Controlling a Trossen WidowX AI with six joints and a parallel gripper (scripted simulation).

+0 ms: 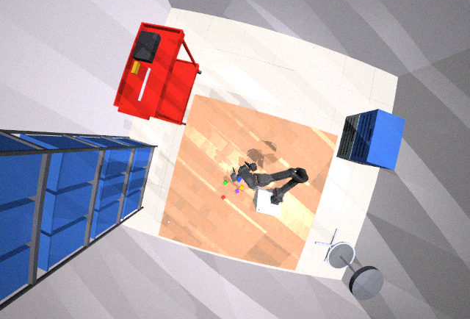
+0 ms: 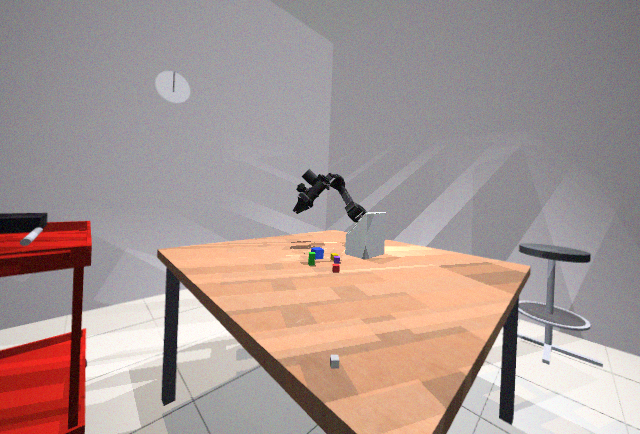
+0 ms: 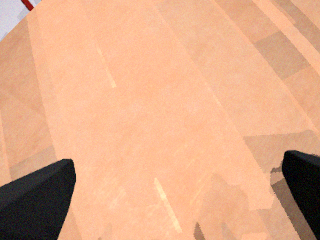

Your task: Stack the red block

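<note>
Right now my gripper tip is 33 cm to the right of the red block, 20 cm above it and 5 cm short of it. Also, from my gripper tip: blue block (19 cm below, 14 cm to the left, 4 cm behind); yellow block (21 cm to the left, 20 cm below, 8 cm behind); purple block (25 cm to the left, 20 cm below, 5 cm behind).
</note>
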